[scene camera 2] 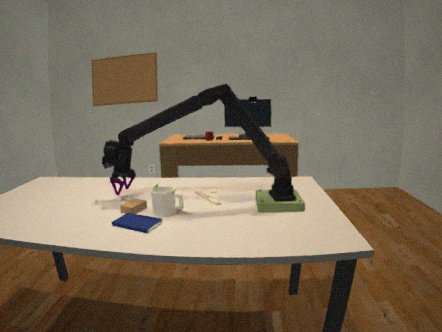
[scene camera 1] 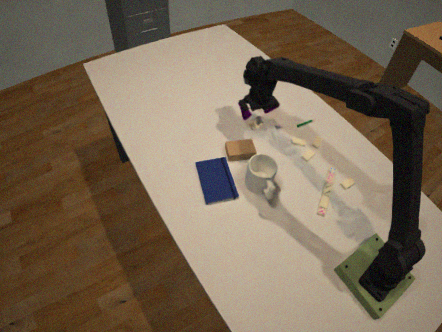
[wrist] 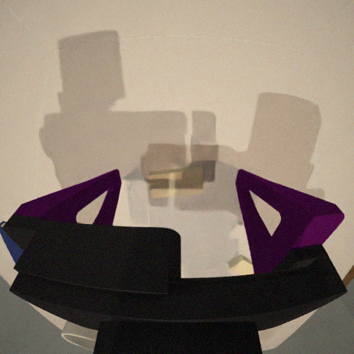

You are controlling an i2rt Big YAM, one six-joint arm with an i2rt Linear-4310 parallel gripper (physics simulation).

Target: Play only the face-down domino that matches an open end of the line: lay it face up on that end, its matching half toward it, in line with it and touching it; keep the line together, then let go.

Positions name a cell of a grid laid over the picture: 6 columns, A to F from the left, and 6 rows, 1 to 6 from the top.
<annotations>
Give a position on a domino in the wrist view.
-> D4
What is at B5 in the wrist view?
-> The gripper.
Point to a grey-white mug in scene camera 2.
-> C4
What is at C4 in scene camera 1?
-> A blue notebook.
</annotations>
